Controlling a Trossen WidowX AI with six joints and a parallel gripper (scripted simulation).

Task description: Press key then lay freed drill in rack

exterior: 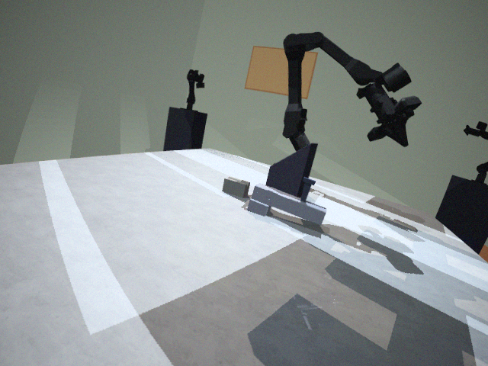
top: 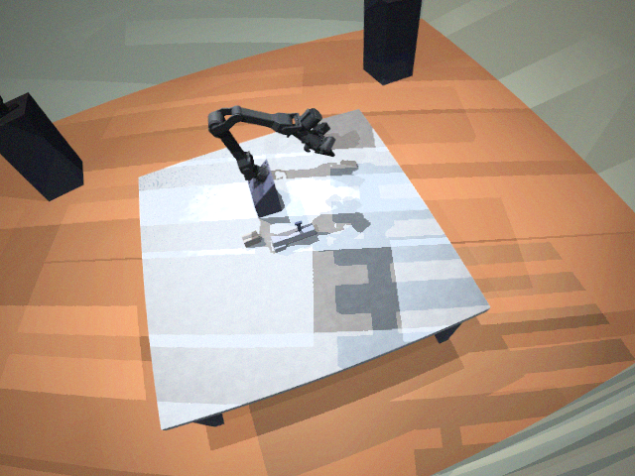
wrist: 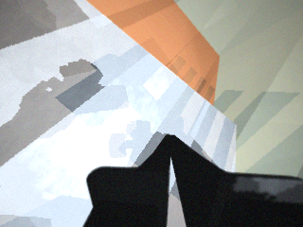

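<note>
The dark key lies 24 cm to the right of my gripper tip, 17 cm below it and 13 cm ahead of it. The rest, counted from my gripper tip: rack (44 cm to the right, 24 cm below, 4 cm ahead); then drill (30 cm to the right, 21 cm below, 13 cm ahead).
</note>
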